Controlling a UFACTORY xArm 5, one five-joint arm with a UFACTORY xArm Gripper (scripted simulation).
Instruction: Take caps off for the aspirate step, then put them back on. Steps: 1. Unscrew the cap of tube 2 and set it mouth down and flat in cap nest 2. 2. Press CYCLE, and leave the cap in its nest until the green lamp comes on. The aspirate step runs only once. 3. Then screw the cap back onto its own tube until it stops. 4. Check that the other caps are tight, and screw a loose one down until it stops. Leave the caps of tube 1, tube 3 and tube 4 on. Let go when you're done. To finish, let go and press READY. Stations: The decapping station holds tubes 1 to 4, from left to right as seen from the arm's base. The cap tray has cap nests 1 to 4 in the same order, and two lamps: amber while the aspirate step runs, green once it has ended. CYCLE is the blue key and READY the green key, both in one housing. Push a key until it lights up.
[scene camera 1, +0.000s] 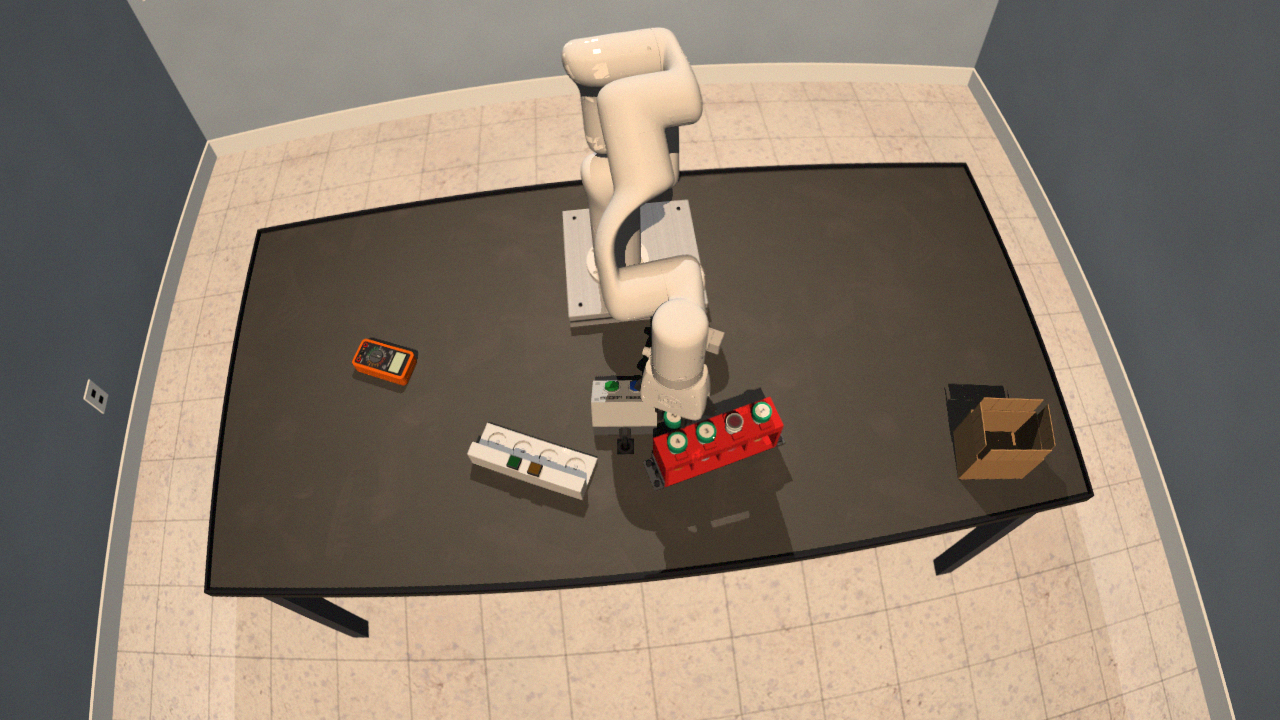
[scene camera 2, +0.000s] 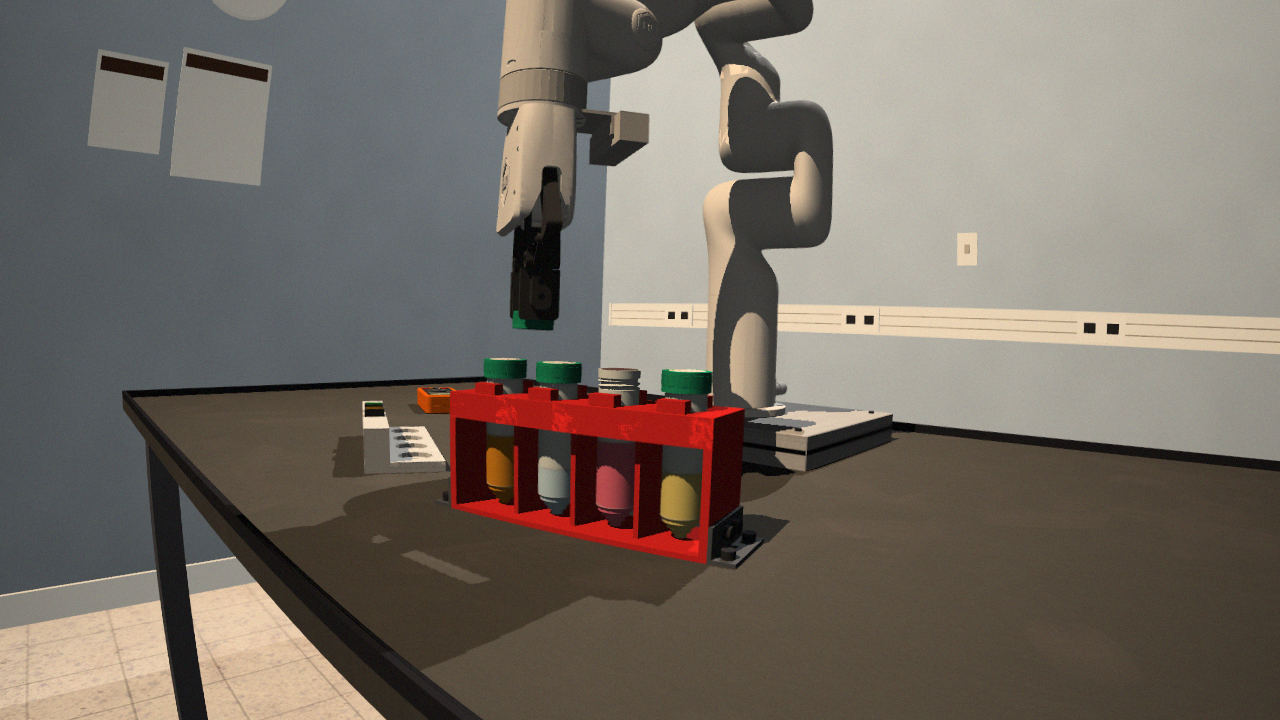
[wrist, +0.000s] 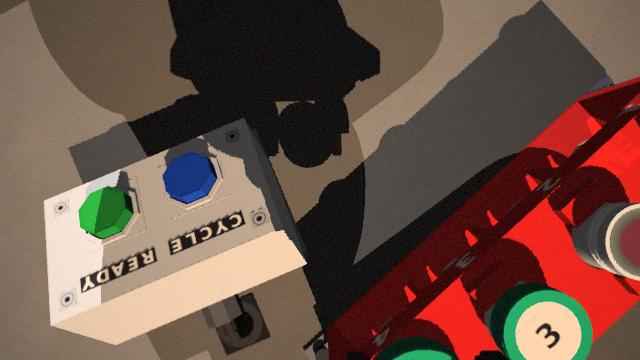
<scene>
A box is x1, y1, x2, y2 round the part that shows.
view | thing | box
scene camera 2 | my gripper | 497, 100, 585, 319
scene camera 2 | orange multimeter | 417, 387, 455, 413
</scene>
